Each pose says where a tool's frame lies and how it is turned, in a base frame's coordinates. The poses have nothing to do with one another.
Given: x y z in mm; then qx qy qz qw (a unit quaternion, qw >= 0).
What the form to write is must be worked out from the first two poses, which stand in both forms.
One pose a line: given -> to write
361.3, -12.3, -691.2, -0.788, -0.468, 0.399, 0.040 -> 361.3, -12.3, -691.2, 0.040, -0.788, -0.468, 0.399
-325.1, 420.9, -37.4, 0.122, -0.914, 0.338, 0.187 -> -325.1, 420.9, -37.4, 0.187, 0.122, -0.914, 0.338
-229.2, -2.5, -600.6, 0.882, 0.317, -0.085, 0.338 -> -229.2, -2.5, -600.6, 0.338, 0.882, 0.317, -0.085
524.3, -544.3, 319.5, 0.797, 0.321, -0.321, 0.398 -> 524.3, -544.3, 319.5, 0.398, 0.797, 0.321, -0.321
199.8, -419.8, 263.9, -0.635, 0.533, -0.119, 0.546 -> 199.8, -419.8, 263.9, 0.546, -0.635, 0.533, -0.119
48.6, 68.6, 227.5, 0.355, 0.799, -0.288, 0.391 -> 48.6, 68.6, 227.5, 0.391, 0.355, 0.799, -0.288
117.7, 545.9, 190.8, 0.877, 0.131, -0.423, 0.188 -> 117.7, 545.9, 190.8, 0.188, 0.877, 0.131, -0.423
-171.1, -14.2, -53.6, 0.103, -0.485, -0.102, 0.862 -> -171.1, -14.2, -53.6, 0.862, 0.103, -0.485, -0.102
